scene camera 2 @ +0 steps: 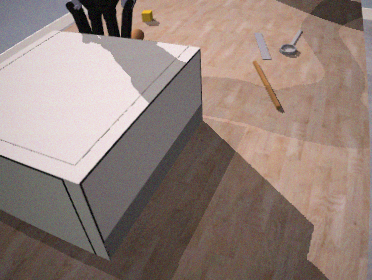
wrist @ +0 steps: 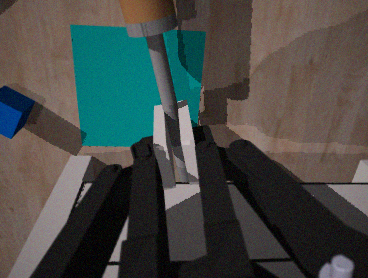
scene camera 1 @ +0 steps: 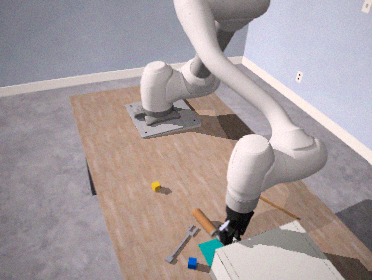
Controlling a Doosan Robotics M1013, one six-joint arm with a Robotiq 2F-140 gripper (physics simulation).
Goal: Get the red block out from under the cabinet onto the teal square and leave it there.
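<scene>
I can see my gripper point(scene camera 1: 228, 251) from the scene camera. My gripper appears again in the wrist view point(wrist: 174, 120), and that view gives me a teal square point(wrist: 116, 87) as well.
</scene>
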